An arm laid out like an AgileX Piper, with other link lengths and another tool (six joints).
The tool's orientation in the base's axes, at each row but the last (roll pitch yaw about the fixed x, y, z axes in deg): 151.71, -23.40, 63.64; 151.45, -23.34, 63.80; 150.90, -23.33, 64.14; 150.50, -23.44, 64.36; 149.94, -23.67, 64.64; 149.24, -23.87, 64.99; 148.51, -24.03, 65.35
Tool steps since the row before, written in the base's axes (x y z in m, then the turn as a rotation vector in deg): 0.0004, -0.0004, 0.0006, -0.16, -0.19, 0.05; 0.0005, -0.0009, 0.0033, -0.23, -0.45, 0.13; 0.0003, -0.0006, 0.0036, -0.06, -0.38, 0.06; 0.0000, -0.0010, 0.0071, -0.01, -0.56, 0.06; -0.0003, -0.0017, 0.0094, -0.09, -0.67, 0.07; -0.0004, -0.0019, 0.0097, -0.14, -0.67, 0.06; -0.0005, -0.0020, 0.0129, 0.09, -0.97, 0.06
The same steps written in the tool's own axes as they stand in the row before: 0.0001, 0.0008, -0.0003, -0.20, 0.02, -0.15; 0.0008, 0.0023, -0.0025, -0.41, 0.15, -0.28; 0.0011, 0.0022, -0.0028, -0.31, 0.20, -0.12; 0.0020, 0.0038, -0.0058, -0.44, 0.33, -0.11; 0.0022, 0.0050, -0.0078, -0.56, 0.34, -0.18; 0.0022, 0.0053, -0.0081, -0.59, 0.30, -0.20; 0.0034, 0.0069, -0.0106, -0.75, 0.62, -0.09
